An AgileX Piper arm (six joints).
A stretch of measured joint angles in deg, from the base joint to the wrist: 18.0, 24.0, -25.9, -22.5, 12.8, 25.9; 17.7, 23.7, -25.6, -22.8, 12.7, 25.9; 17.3, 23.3, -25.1, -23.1, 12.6, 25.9; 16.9, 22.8, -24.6, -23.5, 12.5, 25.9; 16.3, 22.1, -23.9, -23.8, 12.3, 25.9; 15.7, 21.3, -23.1, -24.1, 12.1, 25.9; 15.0, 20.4, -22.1, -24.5, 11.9, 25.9; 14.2, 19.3, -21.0, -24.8, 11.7, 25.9; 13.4, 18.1, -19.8, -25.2, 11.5, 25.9; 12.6, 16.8, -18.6, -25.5, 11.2, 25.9; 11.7, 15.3, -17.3, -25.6, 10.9, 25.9
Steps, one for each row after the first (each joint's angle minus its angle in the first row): -0.3, -0.3, 0.3, -0.3, -0.1, 0.0; -0.7, -0.7, 0.8, -0.6, -0.2, 0.0; -1.1, -1.2, 1.3, -1.0, -0.3, 0.0; -1.7, -1.9, 2.0, -1.3, -0.5, 0.0; -2.3, -2.7, 2.8, -1.6, -0.7, 0.0; -3.0, -3.6, 3.8, -2.0, -0.9, 0.0; -3.8, -4.7, 4.9, -2.3, -1.1, 0.0; -4.6, -5.9, 6.1, -2.7, -1.3, 0.0; -5.4, -7.2, 7.3, -3.0, -1.6, 0.0; -6.3, -8.7, 8.6, -3.1, -1.9, 0.0
